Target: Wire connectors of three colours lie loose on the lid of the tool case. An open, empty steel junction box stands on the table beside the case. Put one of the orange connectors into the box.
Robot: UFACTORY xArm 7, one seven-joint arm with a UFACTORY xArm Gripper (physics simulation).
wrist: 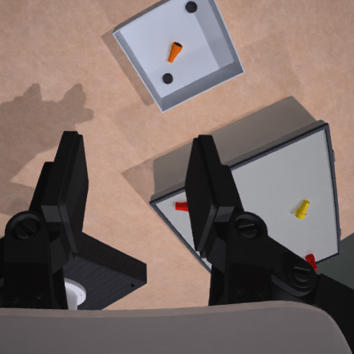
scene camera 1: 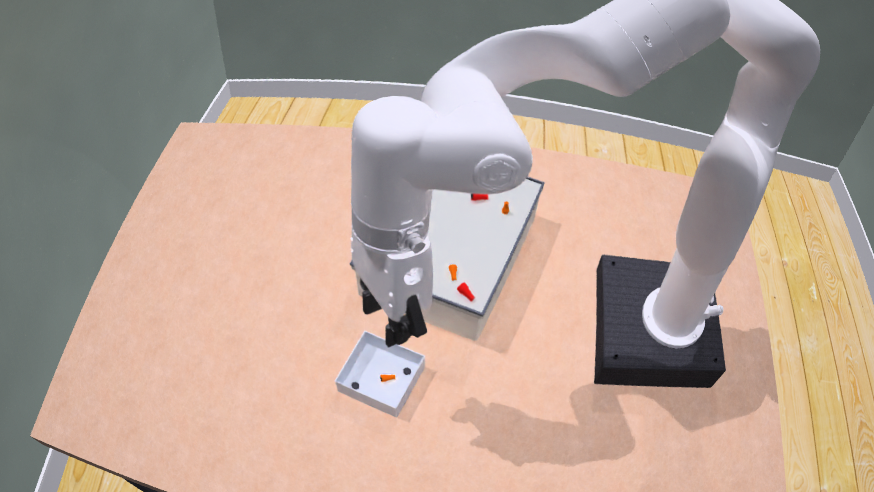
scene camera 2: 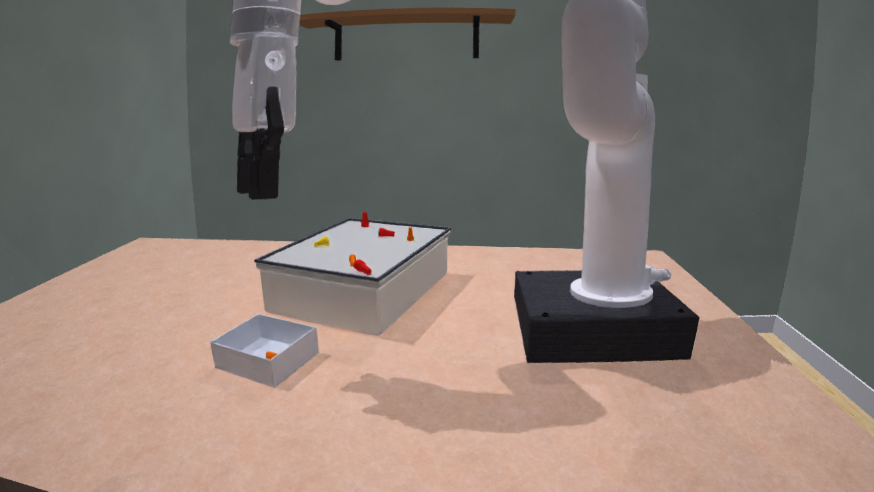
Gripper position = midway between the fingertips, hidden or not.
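Note:
You'd see my gripper [scene camera 1: 386, 324] in the scene, and my gripper [wrist: 137, 158] is in the wrist view as well. There's a steel junction box [scene camera 2: 241, 351], and I can see the steel junction box [scene camera 1: 359, 378] there too. And there's a tool case [scene camera 2: 317, 284]; I also see the tool case [scene camera 1: 483, 243], and again the tool case [wrist: 279, 155].

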